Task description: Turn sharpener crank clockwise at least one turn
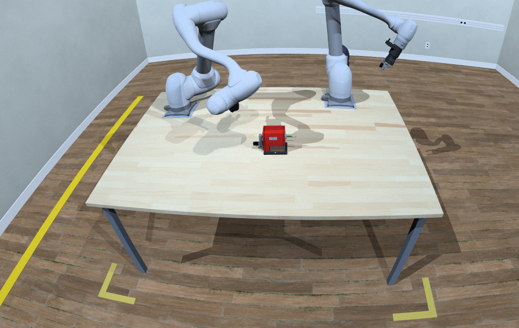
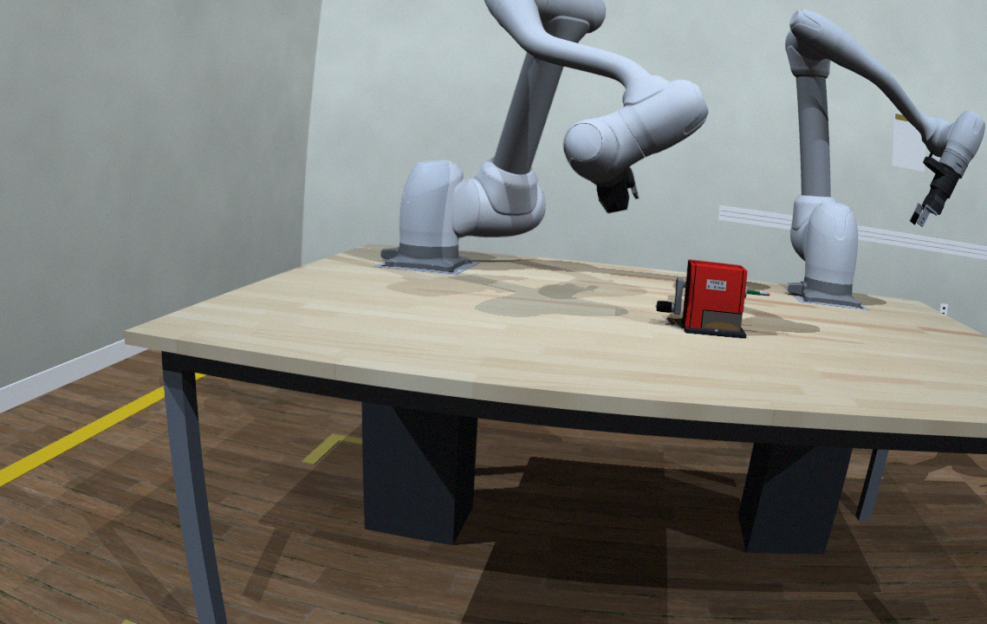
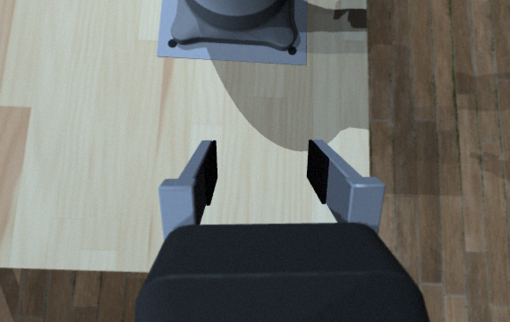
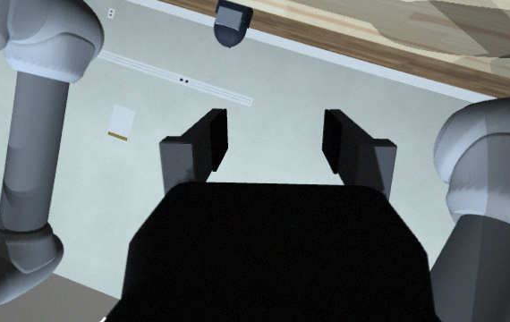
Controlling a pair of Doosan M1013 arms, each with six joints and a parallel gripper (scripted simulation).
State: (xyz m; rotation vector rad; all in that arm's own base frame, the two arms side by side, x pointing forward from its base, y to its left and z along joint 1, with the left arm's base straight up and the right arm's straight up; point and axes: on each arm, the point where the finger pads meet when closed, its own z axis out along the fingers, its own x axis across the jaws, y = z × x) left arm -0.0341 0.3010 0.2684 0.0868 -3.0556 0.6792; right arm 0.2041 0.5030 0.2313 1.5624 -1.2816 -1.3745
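My right hand is 260 mm short of the black knob, 80 mm to the right of it and 200 mm above it.
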